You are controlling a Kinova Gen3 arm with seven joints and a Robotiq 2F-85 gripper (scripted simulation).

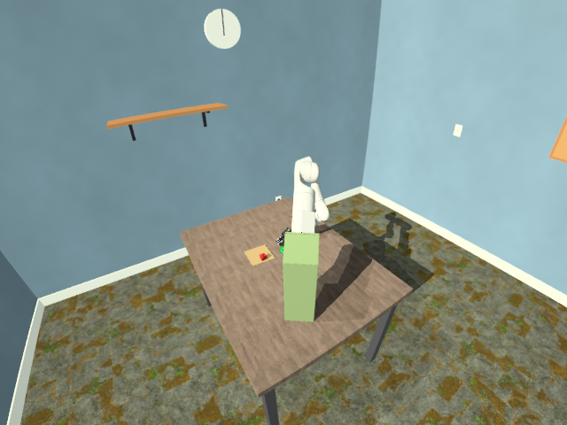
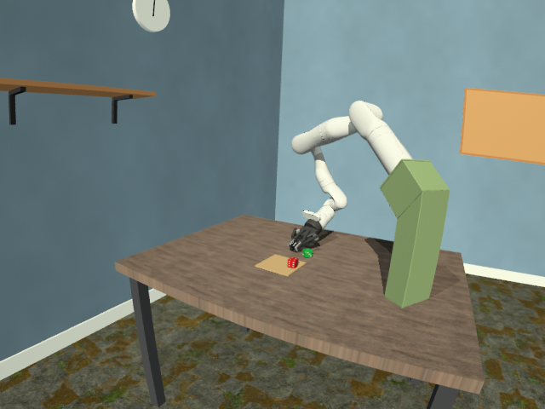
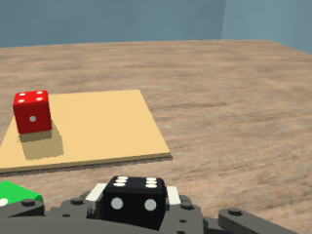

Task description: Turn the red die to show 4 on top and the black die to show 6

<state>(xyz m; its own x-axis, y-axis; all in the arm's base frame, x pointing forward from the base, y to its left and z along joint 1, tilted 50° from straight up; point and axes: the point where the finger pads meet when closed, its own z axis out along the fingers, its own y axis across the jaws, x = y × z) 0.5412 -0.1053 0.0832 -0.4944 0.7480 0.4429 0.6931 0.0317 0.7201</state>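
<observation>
The black die is right at my hand. Round my hand: tan mat (1 cm behind, 15 cm to the left, 3 cm below); green die (6 cm behind, 2 cm to the left, 1 cm below); red die (6 cm behind, 15 cm to the left, 1 cm below).
</observation>
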